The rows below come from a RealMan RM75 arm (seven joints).
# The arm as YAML. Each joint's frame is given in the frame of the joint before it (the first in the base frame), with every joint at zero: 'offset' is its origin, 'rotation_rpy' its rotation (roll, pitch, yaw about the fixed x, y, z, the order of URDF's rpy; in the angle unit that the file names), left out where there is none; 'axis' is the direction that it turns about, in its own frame. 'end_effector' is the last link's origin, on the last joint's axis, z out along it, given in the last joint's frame.
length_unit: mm
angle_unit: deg
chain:
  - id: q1
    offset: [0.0, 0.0, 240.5]
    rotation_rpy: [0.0, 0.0, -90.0]
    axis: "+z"
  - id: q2
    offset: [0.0, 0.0, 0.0]
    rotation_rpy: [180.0, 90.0, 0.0]
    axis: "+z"
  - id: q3
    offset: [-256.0, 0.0, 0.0]
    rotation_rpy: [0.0, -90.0, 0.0]
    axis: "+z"
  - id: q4
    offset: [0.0, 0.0, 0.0]
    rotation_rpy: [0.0, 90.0, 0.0]
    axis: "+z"
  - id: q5
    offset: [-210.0, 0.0, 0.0]
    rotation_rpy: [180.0, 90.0, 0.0]
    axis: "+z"
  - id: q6
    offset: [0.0, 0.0, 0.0]
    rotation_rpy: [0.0, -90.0, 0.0]
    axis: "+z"
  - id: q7
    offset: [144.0, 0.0, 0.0]
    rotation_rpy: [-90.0, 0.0, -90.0]
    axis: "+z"
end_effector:
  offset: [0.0, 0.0, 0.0]
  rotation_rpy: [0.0, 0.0, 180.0]
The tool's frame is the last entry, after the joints.
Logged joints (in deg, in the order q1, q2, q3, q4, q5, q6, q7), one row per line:
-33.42, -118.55, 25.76, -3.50, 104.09, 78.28, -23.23
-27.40, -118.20, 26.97, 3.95, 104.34, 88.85, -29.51
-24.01, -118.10, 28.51, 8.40, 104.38, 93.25, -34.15
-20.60, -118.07, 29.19, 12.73, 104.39, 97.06, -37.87
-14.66, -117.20, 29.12, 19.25, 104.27, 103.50, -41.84
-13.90, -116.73, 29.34, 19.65, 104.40, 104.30, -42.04
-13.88, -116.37, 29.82, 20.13, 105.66, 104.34, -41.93
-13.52, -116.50, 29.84, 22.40, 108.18, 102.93, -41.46
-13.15, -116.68, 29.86, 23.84, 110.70, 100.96, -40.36
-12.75, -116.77, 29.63, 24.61, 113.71, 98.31, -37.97
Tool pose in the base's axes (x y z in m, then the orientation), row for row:
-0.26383, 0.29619, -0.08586, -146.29, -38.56, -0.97
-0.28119, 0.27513, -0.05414, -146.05, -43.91, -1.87
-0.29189, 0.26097, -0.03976, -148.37, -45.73, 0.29
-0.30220, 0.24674, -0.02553, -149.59, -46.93, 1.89
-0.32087, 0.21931, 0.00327, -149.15, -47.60, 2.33
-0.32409, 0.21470, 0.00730, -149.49, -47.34, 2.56
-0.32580, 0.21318, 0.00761, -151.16, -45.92, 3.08
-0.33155, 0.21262, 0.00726, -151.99, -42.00, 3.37
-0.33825, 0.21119, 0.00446, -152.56, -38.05, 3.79
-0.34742, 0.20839, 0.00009, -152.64, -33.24, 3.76
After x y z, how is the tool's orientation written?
As angles about the fixed x, y, z axes (roll, pitch, yaw), in degrees.
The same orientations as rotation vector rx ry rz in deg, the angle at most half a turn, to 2 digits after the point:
-139.53, -13.59, -49.12
-137.58, -14.65, -56.03
-138.11, -16.85, -58.16
-138.02, -18.60, -59.41
-137.14, -19.53, -59.86
-137.47, -19.56, -59.58
-139.42, -18.99, -58.27
-141.87, -17.81, -53.57
-143.94, -16.93, -48.61
-145.90, -15.43, -42.49

